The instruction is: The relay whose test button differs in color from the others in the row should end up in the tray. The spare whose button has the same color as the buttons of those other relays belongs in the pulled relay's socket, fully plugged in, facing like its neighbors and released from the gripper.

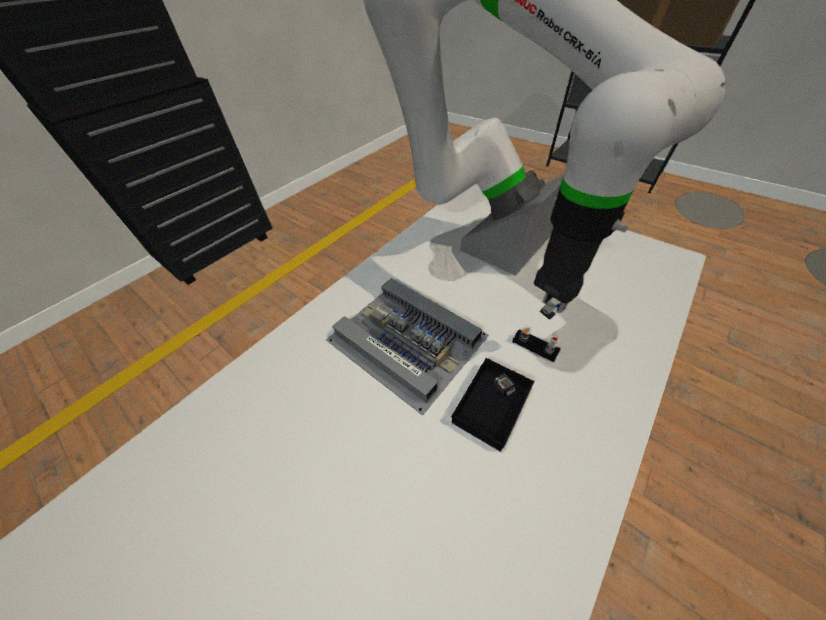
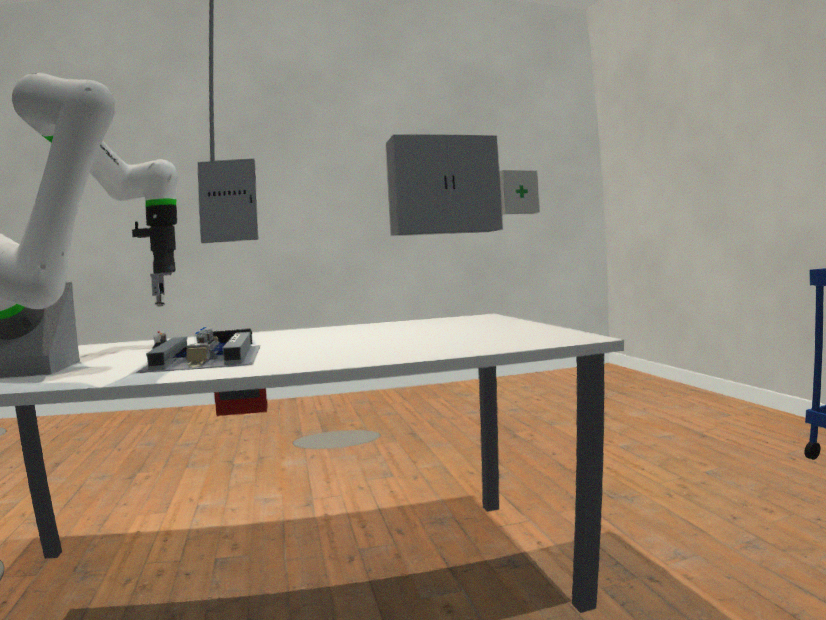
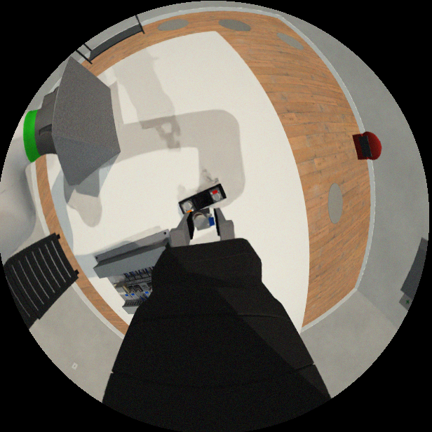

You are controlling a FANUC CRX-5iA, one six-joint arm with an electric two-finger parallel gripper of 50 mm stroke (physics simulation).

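Frame: origin at the arm's base, x ahead, y left, z up, level; metres.
Where they show: gripper, fingertip midpoint: [image 1: 553, 305] [image 2: 158, 295]; arm's base, origin of the base link: [image 1: 515, 206] [image 2: 17, 318].
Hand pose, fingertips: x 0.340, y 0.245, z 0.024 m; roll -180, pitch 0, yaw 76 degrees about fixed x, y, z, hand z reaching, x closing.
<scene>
Each offset is from my fingertips to the top centre of the thing. Level surfaces: height alone.
My gripper [image 1: 552, 306] [image 2: 158, 297] [image 3: 203, 218] is shut on a clear relay with a blue button [image 3: 201, 220], held in the air above the black spare holder {0.137 m down, 0.006 m back, 0.003 m right} [image 1: 537, 346] [image 3: 202, 200]. In the holder stand a relay with an orange button {0.111 m down, 0.005 m back, 0.035 m right} [image 1: 525, 333] [image 3: 188, 205] and a relay with a red button {0.111 m down, 0.007 m back, 0.029 m left} [image 1: 552, 344] [image 3: 215, 194]. The black tray {0.124 m down, 0.191 m ahead, 0.014 m right} [image 1: 485, 408] holds one relay {0.136 m down, 0.138 m ahead, 0.013 m right} [image 1: 505, 383], tipped over, its button color unclear. In the panel's row, relays with blue buttons {0.090 m down, 0.156 m ahead, 0.288 m right} [image 1: 398, 321] {0.090 m down, 0.160 m ahead, 0.207 m right} [image 1: 427, 339] stand on both sides of a gap.
The panel's grey wire ducts [image 1: 383, 357] [image 2: 166, 352] [image 3: 132, 261] rise on both sides of the relay row. The tray stands beside the panel. The robot's grey pedestal [image 1: 510, 236] [image 3: 85, 122] is behind the panel and holder. The white table {0.159 m down} [image 1: 333, 500] carries them all.
</scene>
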